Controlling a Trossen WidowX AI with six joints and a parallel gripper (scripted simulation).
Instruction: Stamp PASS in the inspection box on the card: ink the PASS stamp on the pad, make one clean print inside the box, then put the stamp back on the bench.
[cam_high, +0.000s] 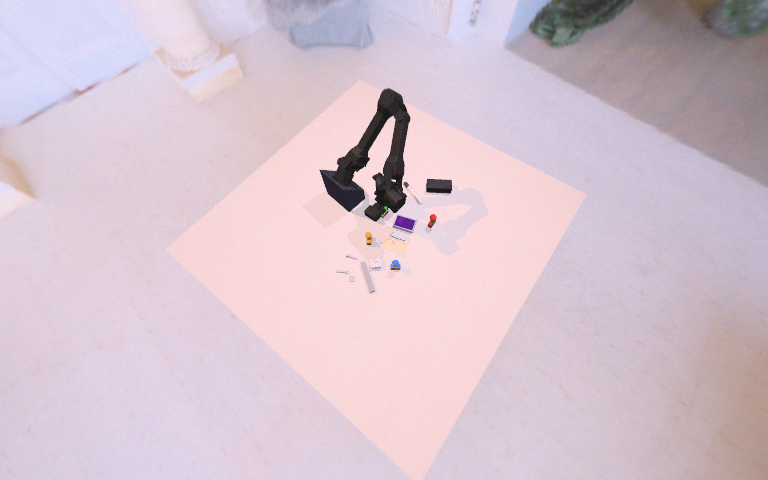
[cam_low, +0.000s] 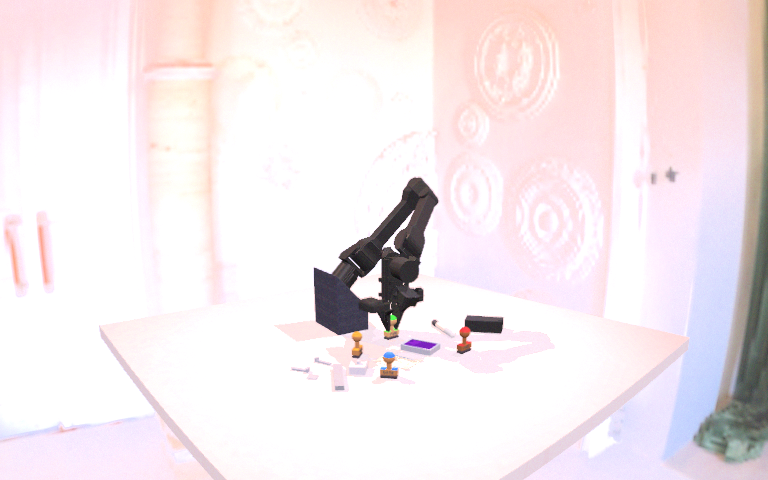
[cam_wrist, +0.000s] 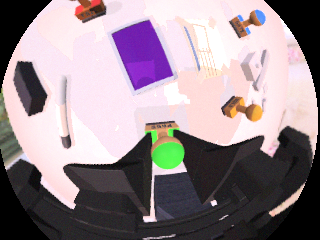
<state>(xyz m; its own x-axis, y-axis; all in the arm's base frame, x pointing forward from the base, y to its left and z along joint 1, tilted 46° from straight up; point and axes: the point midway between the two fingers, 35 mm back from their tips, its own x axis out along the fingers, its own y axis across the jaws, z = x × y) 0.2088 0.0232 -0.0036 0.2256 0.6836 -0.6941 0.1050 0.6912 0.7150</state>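
Right now the purple ink pad is 10 cm ahead of my gripper tip, 3 cm below it and 1 cm to the left of it. The rest, counted from my gripper tip: green-knobbed stamp right at my gripper tip; card 11 cm ahead, 10 cm to the right, 4 cm below; orange-knobbed stamp 14 cm to the right, 1 cm below, 1 cm ahead.
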